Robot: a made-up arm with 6 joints. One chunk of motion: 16 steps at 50 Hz.
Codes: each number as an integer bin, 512 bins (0 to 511) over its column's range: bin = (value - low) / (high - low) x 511, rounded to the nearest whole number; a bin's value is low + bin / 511 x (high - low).
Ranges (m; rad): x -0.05..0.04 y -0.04..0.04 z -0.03..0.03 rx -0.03..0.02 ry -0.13..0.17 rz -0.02..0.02
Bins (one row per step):
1: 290 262 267 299 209 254
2: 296 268 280 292 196 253
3: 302 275 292 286 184 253
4: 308 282 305 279 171 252
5: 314 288 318 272 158 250
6: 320 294 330 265 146 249
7: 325 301 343 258 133 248
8: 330 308 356 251 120 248
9: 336 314 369 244 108 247
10: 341 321 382 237 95 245
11: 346 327 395 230 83 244
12: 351 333 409 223 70 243
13: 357 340 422 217 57 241
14: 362 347 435 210 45 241
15: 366 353 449 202 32 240
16: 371 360 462 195 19 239
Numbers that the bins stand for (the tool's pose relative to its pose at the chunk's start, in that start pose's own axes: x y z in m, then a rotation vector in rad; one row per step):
1: 0.0011 0.0010 0.0014 -0.0007 -0.0073 -0.0001
2: 0.0021 0.0020 0.0029 -0.0014 -0.0149 -0.0002
3: 0.0032 0.0031 0.0043 -0.0020 -0.0220 -0.0002
4: 0.0042 0.0041 0.0058 -0.0027 -0.0296 -0.0003
5: 0.0053 0.0051 0.0073 -0.0034 -0.0372 -0.0004
6: 0.0064 0.0060 0.0087 -0.0041 -0.0443 -0.0005
7: 0.0072 0.0071 0.0103 -0.0048 -0.0519 -0.0006
8: 0.0081 0.0082 0.0118 -0.0054 -0.0595 -0.0006
9: 0.0092 0.0092 0.0133 -0.0061 -0.0666 -0.0007
10: 0.0101 0.0103 0.0149 -0.0068 -0.0742 -0.0008
11: 0.0109 0.0112 0.0164 -0.0075 -0.0813 -0.0009
12: 0.0118 0.0121 0.0180 -0.0082 -0.0889 -0.0010
13: 0.0129 0.0132 0.0195 -0.0088 -0.0965 -0.0011
14: 0.0138 0.0143 0.0211 -0.0095 -0.1036 -0.0011
15: 0.0145 0.0153 0.0227 -0.0102 -0.1112 -0.0012
16: 0.0153 0.0164 0.0242 -0.0109 -0.1188 -0.0013

